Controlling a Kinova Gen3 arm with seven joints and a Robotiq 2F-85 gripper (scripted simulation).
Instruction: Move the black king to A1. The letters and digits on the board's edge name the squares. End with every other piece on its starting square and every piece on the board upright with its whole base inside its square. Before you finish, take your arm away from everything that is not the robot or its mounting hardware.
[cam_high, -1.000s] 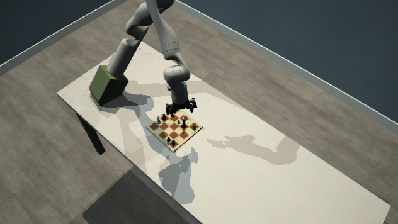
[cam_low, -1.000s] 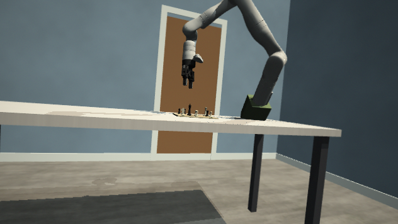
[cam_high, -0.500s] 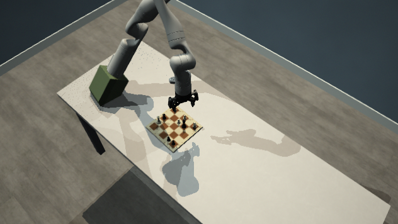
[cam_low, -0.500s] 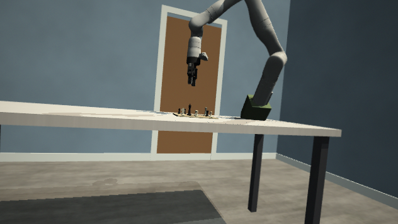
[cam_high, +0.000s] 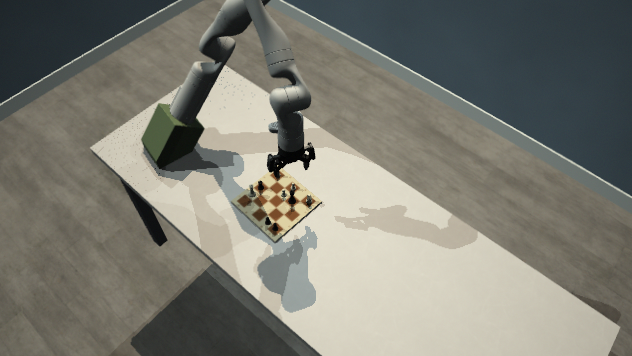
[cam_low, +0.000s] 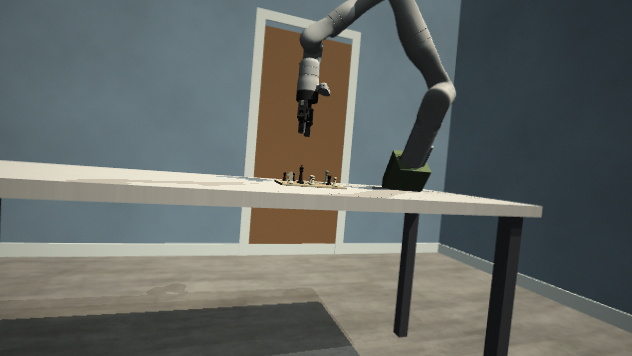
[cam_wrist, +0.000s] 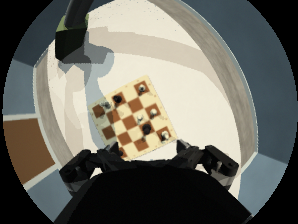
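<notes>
The black king lies 140 mm below my hand. The rest, counted from my hand: chessboard: 170 mm below, 40 mm to the right, 30 mm behind.
</notes>
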